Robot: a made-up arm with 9 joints. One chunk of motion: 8 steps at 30 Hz.
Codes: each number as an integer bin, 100 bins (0 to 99) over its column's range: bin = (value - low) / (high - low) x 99, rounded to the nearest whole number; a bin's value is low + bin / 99 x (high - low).
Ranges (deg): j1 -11..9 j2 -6..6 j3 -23..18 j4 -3..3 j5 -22..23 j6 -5..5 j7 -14..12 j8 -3..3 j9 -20..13
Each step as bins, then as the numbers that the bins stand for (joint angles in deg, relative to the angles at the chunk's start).
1 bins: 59 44 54 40 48 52 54 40 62
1 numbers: 0.92 -0.67 -0.64 -0.58 -0.18 0.25 0.18 -0.58 0.67
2 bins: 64 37 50 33 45 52 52 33 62
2 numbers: 1.93 -1.52 -2.29 -1.00 -1.55 0.25 -0.34 -1.00 0.67
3 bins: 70 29 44 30 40 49 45 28 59
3 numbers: 3.14 -2.48 -4.78 -1.18 -3.82 -0.05 -2.18 -1.30 -0.33
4 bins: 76 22 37 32 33 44 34 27 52
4 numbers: 4.35 -3.33 -7.68 -1.06 -7.00 -0.56 -5.07 -1.36 -2.67
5 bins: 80 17 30 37 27 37 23 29 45
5 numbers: 5.16 -3.94 -10.58 -0.76 -9.73 -1.26 -7.96 -1.24 -5.00
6 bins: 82 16 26 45 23 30 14 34 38
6 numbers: 5.57 -4.06 -12.23 -0.27 -11.55 -1.97 -10.32 -0.94 -7.33
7 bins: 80 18 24 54 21 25 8 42 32
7 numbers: 5.16 -3.82 -13.06 0.27 -12.45 -2.47 -11.90 -0.45 -9.33
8 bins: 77 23 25 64 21 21 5 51 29
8 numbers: 4.56 -3.21 -12.65 0.88 -12.45 -2.88 -12.69 0.09 -10.33
